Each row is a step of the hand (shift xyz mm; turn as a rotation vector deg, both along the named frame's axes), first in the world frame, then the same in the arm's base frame.
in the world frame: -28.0 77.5 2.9 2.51 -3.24 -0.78
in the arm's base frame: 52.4 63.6 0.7 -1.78 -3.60 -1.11
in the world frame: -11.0 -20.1 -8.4 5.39 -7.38 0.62
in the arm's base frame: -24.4 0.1 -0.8 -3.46 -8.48 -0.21
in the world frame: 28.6 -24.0 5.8 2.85 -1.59 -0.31
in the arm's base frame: -5.0 -37.4 -1.1 -0.11 -3.10 -1.05
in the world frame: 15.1 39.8 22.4 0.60 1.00 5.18
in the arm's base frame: 47.0 4.0 9.2 2.74 -1.12 4.41
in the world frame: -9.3 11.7 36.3 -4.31 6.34 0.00
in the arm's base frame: 16.9 5.7 35.0 3.29 6.90 0.56
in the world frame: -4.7 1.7 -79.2 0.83 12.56 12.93
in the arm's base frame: -25.7 22.5 -71.6 14.89 3.15 9.70
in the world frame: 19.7 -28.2 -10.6 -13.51 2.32 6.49
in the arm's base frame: -17.7 -28.8 -12.4 -2.23 10.79 10.42
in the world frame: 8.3 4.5 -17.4 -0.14 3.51 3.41
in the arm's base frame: 2.1 -0.4 -19.7 3.93 1.23 2.66
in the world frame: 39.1 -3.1 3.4 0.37 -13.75 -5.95
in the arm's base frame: 16.5 -34.3 -10.3 -13.12 -6.33 -3.51
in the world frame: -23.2 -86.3 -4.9 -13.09 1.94 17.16
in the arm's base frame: -83.9 -26.2 17.0 1.00 7.85 20.17
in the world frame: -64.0 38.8 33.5 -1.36 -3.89 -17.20
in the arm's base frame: 13.4 65.4 47.7 -9.27 2.88 -14.78
